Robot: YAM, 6 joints.
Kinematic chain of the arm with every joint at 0, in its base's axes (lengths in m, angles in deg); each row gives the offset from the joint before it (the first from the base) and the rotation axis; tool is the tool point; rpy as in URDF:
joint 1: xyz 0 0 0.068 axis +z
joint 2: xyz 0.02 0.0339 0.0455 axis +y
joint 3: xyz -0.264 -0.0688 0 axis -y
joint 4: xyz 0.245 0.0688 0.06 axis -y
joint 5: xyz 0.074 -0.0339 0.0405 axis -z
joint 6: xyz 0.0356 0 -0.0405 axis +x
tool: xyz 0 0 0 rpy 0 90 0
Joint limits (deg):
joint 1: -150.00..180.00
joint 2: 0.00..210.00
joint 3: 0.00..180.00
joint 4: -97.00..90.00
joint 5: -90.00..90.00
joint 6: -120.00..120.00
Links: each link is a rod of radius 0.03 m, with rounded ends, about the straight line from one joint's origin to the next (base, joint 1, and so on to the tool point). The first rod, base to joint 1, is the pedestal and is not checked.
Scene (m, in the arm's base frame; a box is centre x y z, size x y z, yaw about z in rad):
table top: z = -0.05
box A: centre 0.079 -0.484 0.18 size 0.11 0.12 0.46 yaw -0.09
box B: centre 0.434 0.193 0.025 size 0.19 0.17 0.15 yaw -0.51
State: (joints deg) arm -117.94 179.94 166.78 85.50 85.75 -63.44
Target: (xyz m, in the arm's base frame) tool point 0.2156 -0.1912 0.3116
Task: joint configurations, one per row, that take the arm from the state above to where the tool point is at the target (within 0.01 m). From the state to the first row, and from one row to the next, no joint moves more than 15 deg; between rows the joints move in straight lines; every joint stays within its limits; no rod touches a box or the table.
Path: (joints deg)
1: -115.26 166.11 163.97 82.37 82.42 -62.23
2: -112.57 152.28 161.15 79.23 79.10 -61.01
3: -109.89 138.45 158.34 76.10 75.77 -59.80
4: -107.20 124.62 155.52 72.96 72.44 -58.59
5: -104.52 110.79 152.71 69.83 69.11 -57.37
6: -101.84 96.96 149.89 66.69 65.79 -56.16
7: -99.15 83.13 147.08 63.56 62.46 -54.95
8: -89.91 83.94 132.71 67.34 66.39 -56.16
9: -80.67 84.76 118.34 71.11 70.33 -57.37
10: -71.43 85.57 103.98 74.89 74.26 -58.59
11: -62.19 86.38 89.61 78.67 78.20 -59.80
12: -52.95 87.20 75.24 82.45 82.13 -61.01
13: -43.71 88.01 60.88 86.22 86.07 -62.23
14: -34.47 88.82 46.51 90.00 90.00 -63.44

